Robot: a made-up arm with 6 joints. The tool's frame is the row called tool. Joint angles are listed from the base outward. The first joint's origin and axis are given. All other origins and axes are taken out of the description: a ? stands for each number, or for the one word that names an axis. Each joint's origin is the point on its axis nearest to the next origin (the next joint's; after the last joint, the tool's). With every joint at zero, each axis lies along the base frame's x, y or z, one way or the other. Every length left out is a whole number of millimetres.
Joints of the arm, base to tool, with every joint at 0 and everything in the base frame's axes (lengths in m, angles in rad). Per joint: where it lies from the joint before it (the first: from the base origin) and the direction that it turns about. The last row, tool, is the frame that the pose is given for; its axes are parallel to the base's.
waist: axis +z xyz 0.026 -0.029 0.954
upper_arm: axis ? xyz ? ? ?
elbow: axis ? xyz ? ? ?
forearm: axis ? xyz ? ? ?
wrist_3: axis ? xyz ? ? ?
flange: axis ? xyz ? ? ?
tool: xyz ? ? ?
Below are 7 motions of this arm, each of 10 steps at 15 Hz.
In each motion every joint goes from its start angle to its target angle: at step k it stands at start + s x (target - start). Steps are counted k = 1, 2, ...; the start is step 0. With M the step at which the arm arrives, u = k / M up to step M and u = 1 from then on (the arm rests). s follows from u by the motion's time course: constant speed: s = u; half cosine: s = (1 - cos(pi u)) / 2; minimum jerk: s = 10 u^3 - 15 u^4 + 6 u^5.
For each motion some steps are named. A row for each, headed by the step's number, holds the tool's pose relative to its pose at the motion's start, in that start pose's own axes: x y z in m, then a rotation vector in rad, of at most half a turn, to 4 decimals.
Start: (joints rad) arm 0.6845 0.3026 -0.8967 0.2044 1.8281 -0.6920
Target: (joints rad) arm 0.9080 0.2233 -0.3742 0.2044 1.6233 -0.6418
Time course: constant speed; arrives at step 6
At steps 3, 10:
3: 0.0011 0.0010 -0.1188 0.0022 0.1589 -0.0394
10: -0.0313 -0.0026 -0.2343 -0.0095 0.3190 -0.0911

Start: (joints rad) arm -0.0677 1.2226 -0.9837 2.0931 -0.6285 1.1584
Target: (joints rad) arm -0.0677 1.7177 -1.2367 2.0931 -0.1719 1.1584
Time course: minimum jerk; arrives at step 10
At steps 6, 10:
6: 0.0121 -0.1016 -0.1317 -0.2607 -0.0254 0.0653
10: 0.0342 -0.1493 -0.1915 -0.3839 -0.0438 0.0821

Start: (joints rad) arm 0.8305 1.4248 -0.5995 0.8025 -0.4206 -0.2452
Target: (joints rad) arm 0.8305 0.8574 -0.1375 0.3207 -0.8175 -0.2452
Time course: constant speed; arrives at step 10
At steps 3, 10:
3: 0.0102 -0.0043 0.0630 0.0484 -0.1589 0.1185
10: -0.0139 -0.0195 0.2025 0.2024 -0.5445 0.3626

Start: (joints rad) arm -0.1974 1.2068 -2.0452 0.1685 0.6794 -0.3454
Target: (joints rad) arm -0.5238 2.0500 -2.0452 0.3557 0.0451 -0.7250
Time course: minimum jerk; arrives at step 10
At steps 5, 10:
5: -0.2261 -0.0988 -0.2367 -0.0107 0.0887 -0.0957
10: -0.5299 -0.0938 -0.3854 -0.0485 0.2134 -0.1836

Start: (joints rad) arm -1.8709 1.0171 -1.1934 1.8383 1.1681 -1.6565
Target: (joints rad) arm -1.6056 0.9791 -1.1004 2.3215 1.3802 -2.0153
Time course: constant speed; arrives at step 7
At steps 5, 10:
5: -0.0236 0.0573 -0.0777 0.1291 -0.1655 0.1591
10: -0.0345 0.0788 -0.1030 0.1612 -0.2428 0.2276

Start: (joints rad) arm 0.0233 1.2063 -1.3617 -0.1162 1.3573 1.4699
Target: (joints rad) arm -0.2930 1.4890 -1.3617 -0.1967 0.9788 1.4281
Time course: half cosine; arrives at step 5
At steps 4, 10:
4: 0.0650 0.0575 -0.1471 0.1136 0.1975 -0.0142
10: 0.0672 0.0618 -0.1634 0.1272 0.2192 -0.0152

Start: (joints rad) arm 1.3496 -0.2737 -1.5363 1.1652 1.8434 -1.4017
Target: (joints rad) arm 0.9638 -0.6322 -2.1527 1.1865 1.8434 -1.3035
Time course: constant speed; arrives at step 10
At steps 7, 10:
7: 0.2186 0.2568 0.1045 -0.5197 0.1738 0.4122
10: 0.2870 0.3901 0.0652 -0.7243 0.2939 0.5844

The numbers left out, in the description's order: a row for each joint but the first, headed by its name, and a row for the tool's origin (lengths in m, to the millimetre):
upper_arm: axis +y, xyz -0.014 -0.026 0
elbow: axis +y, xyz 0.062 0 0.337
forearm: axis -z, xyz 0.078 0 -0.425
wrist_3: axis +y, xyz -0.021 0.025 0
flange: axis -z, xyz 0.104 0 -0.136
tool: xyz -0.004 -0.005 0

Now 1 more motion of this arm.
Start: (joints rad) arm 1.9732 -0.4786 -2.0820 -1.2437 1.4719 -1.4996
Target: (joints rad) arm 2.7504 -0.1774 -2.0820 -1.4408 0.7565 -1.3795
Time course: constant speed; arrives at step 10
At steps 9, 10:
9: 0.2648 -0.0883 0.2795 -0.9430 -0.6116 0.0930
10: 0.2787 -0.0793 0.3289 -1.0523 -0.6911 0.0865

